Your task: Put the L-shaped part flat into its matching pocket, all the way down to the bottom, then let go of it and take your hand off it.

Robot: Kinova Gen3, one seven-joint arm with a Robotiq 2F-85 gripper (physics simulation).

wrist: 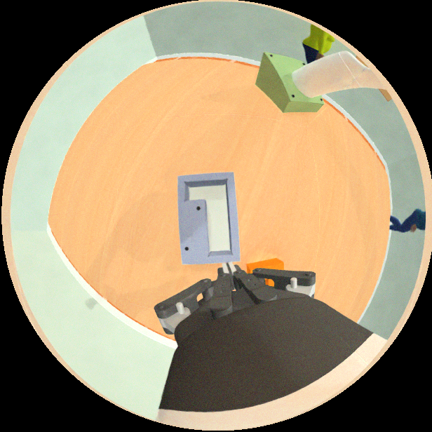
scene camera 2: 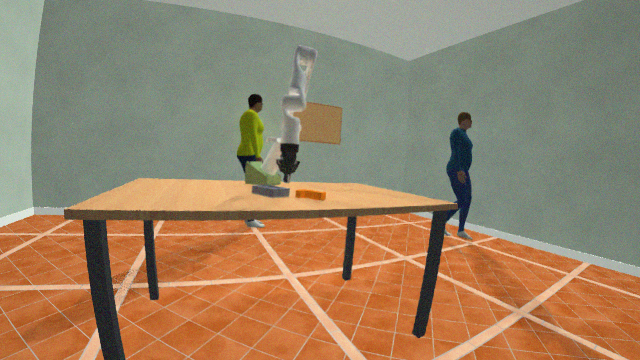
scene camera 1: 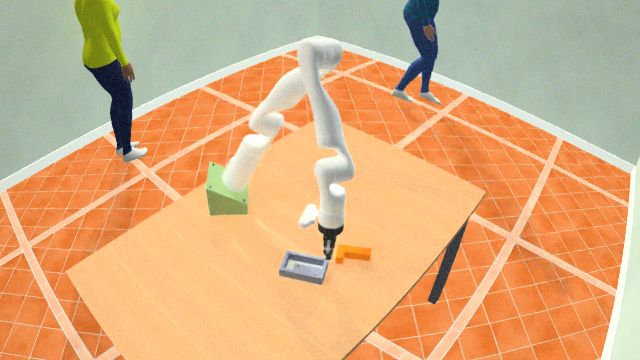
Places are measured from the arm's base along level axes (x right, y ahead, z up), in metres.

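Where they show: gripper, fingertip midpoint: (scene camera 2: 286,183) (scene camera 1: 328,258); arm's base, origin of the base link: (scene camera 2: 267,170) (scene camera 1: 233,183).
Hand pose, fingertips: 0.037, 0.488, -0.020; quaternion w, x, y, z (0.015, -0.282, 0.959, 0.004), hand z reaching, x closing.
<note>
Each offset is from my fingertips to the top centre of the thing, as dx, dy, dz. Level surfaces: height alone.
The orange L-shaped part @[-0.095, +0.029, -0.028] (scene camera 1: 356,252) (scene camera 2: 310,194) lies flat on the table, beside the blue-grey block. In the wrist view a piece of the part (wrist: 272,264) shows behind the fingers, and the rest is hidden. The blue-grey block @[+0.053, -0.054, -0.021] (scene camera 1: 300,275) (scene camera 2: 270,191) (wrist: 233,215) stands on the table with its L-shaped pocket (wrist: 218,220) facing up and empty, its pale floor showing. My gripper (scene camera 1: 328,257) (scene camera 2: 287,180) (wrist: 227,268) is shut with nothing between its fingertips. It hangs above the table, near the block's end that faces the L-shaped part, clear of both.
The wooden table @[dz -0.058] (scene camera 1: 175,280) (scene camera 2: 175,197) (wrist: 125,150) bears everything. The arm's green wedge base (scene camera 1: 227,202) (scene camera 2: 260,175) (wrist: 290,95) stands farther back. Two people, one in yellow (scene camera 1: 100,35) (scene camera 2: 251,132) and one in teal (scene camera 1: 422,12) (scene camera 2: 460,150), stand on the floor beyond the table.
</note>
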